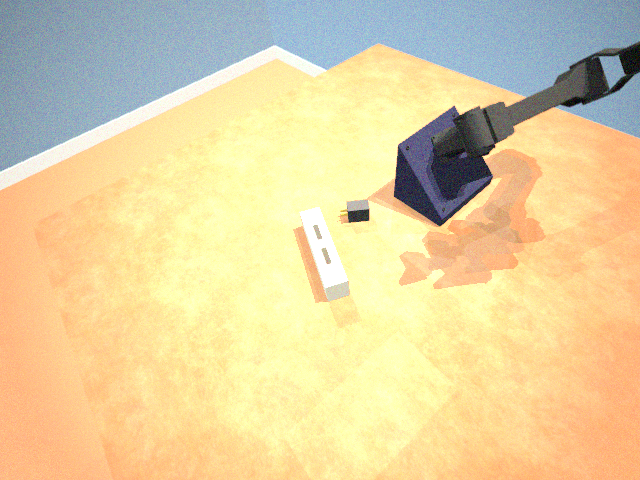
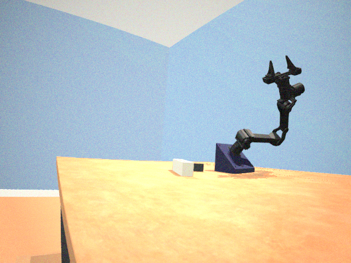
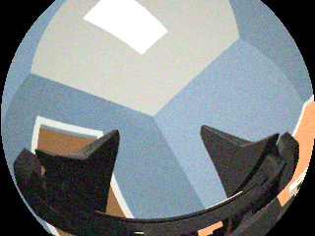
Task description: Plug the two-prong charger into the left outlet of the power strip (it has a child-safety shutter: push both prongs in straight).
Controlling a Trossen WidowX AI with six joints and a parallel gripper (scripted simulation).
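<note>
Now: gripper tip 53 cm above the dark grey charger, 36 cm to the left of it and 19 cm short of it.
</note>
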